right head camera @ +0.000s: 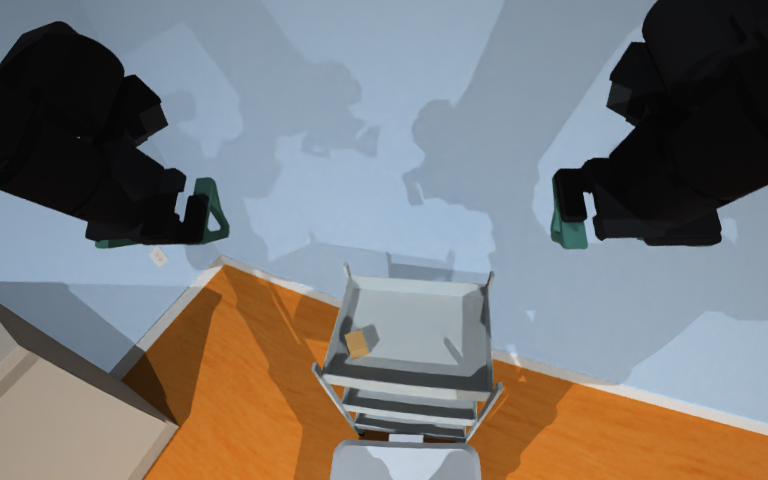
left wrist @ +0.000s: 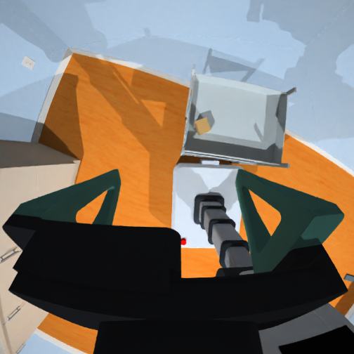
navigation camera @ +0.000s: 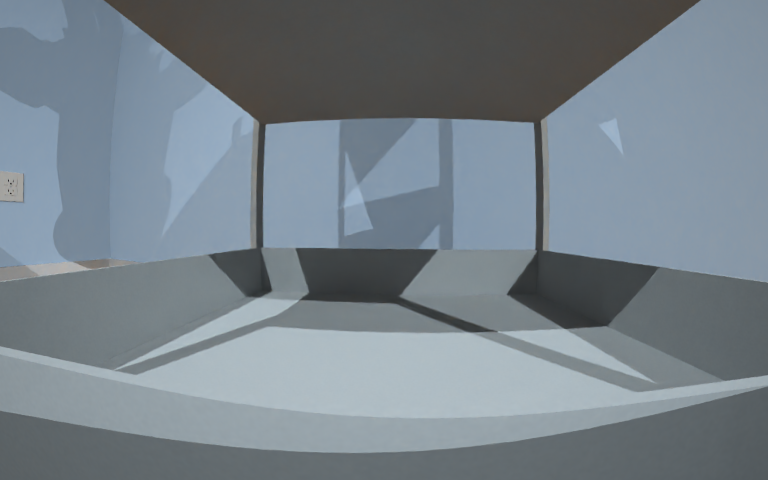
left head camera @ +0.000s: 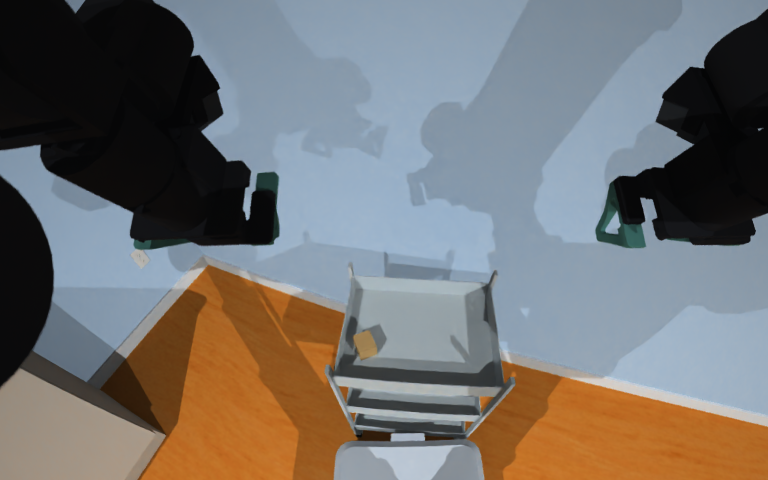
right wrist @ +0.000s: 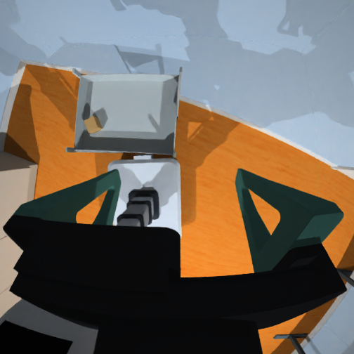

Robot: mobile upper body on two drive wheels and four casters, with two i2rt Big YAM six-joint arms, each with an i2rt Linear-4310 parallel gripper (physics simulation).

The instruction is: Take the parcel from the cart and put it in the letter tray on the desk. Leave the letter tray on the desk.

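Frame: origin at the left arm's base, x up, y left, z back, level; millimetres.
Where they show: left gripper, fingertip midpoint: (right head camera: 193, 233) (left head camera: 236, 233); right gripper, fingertip midpoint: (right head camera: 595, 234) (left head camera: 632, 234).
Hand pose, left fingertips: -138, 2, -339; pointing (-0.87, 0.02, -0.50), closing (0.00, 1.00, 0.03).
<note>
Things, the pixels of their centre, and the offset from my left fingertips, as dx, dy, dz. "pt": a spot on its surface instead.
- parcel at the middle of its body: (left head camera: 365, 345) (right head camera: 356, 344) -584, -97, -157
- grey three-tier cart at a spot on its surface: (right head camera: 407, 385) (left head camera: 421, 384) pt -543, -243, -29
- beige cabinet at a spot on its surface: (left head camera: 67, 430) pt -722, +868, +134
The parcel (left head camera: 365, 345) (right head camera: 357, 344) (left wrist: 202, 126) (right wrist: 93, 124) is a small tan box. It lies in the top tray of the grey three-tier cart (left head camera: 419, 384) (right head camera: 407, 385) (left wrist: 230, 151) (right wrist: 130, 144), near the left wall and toward the near edge. The navigation camera looks into a lower tier of the cart (navigation camera: 351, 434). My left gripper (left head camera: 212, 242) (right head camera: 161, 242) (left wrist: 177, 175) is open and empty, held high and left of the cart. My right gripper (left head camera: 673, 240) (right head camera: 628, 240) (right wrist: 177, 175) is open and empty, high to the right. The desk and letter tray do not show.
My white base (left head camera: 407, 461) (right head camera: 405, 459) (left wrist: 190, 175) (right wrist: 170, 200) is close against the cart's near side. A beige cabinet (left head camera: 67, 430) (right head camera: 73, 418) (left wrist: 35, 185) stands at the left. Blue walls rise behind the cart, with a white baseboard along the orange floor.
</note>
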